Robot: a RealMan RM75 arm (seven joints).
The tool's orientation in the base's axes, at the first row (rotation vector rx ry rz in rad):
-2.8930, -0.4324, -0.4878
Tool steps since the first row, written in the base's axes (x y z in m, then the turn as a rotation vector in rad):
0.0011, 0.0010, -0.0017, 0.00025, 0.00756, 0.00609
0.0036, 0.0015, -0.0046, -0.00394, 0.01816, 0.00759
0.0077, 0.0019, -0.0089, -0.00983, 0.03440, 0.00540
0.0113, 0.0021, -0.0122, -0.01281, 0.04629, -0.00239
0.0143, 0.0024, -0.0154, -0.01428, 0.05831, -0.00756
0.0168, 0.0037, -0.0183, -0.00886, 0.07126, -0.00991
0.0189, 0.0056, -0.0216, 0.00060, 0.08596, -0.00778
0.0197, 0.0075, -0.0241, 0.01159, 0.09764, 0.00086
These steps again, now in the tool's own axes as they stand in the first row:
0.0007, -0.0004, 0.0021, 0.00424, -0.00780, -0.00394
0.0021, 0.0003, 0.0057, 0.00365, -0.01927, -0.00425
0.0044, 0.0017, 0.0110, 0.00169, -0.03614, -0.00039
0.0066, 0.0030, 0.0151, -0.00067, -0.04731, 0.00859
0.0082, 0.0041, 0.0190, -0.00073, -0.05846, 0.01559
0.0098, 0.0040, 0.0228, 0.00664, -0.06869, 0.02220
0.0111, 0.0033, 0.0269, 0.01965, -0.07986, 0.02620
0.0114, 0.0020, 0.0298, 0.03552, -0.08851, 0.02393

